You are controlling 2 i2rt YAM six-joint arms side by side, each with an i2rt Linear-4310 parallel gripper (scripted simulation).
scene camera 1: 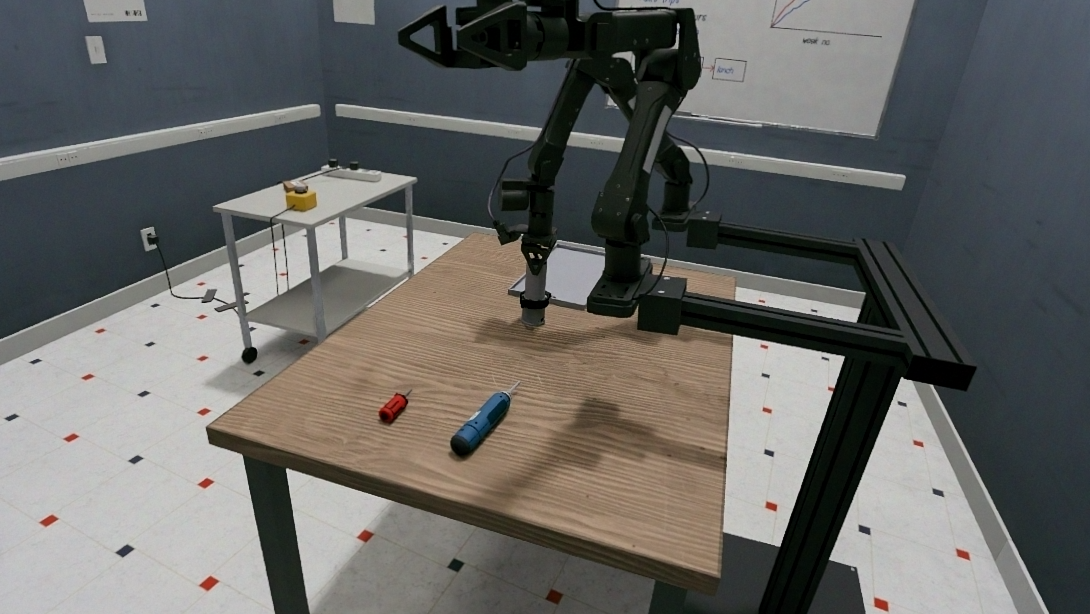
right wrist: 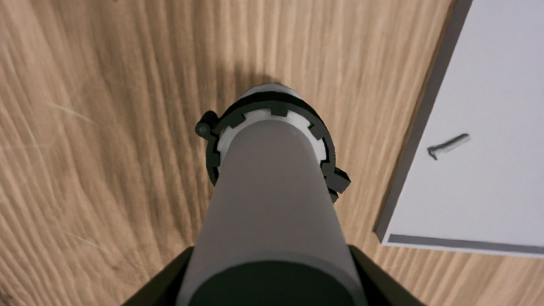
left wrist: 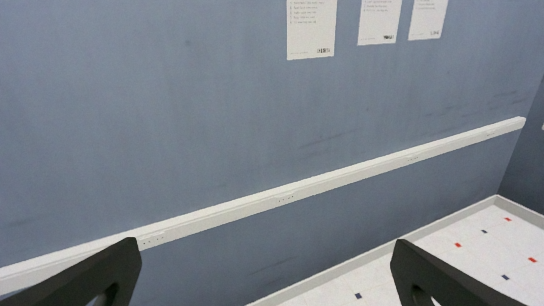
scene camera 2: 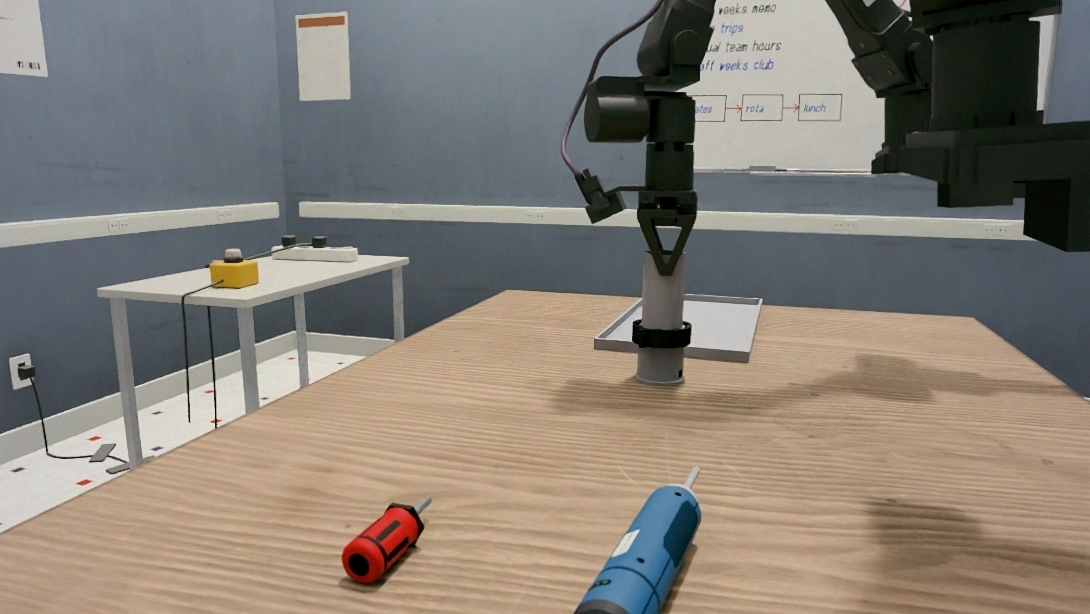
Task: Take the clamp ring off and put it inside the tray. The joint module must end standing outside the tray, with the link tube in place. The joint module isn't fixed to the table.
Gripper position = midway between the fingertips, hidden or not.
In view: the left gripper (scene camera 1: 426, 37), the right gripper (scene camera 2: 666, 272), a grey link tube (scene camera 2: 662, 296), a grey tray (scene camera 2: 721, 326), a grey joint module (scene camera 2: 655, 366), a red screwdriver (scene camera 2: 373, 551), a blue power screwdriver (scene camera 1: 466, 438) and a dark clamp ring (scene camera 2: 655, 338).
The grey link tube shows as well in scene camera 1 (scene camera 1: 535, 286) and in the right wrist view (right wrist: 271, 225). The grey tray shows as well in scene camera 1 (scene camera 1: 572, 272) and in the right wrist view (right wrist: 476, 198). The dark clamp ring is seen too in the right wrist view (right wrist: 337, 180). The left wrist view misses the grey link tube: it is out of frame. The left wrist view misses the grey tray: it is out of frame.
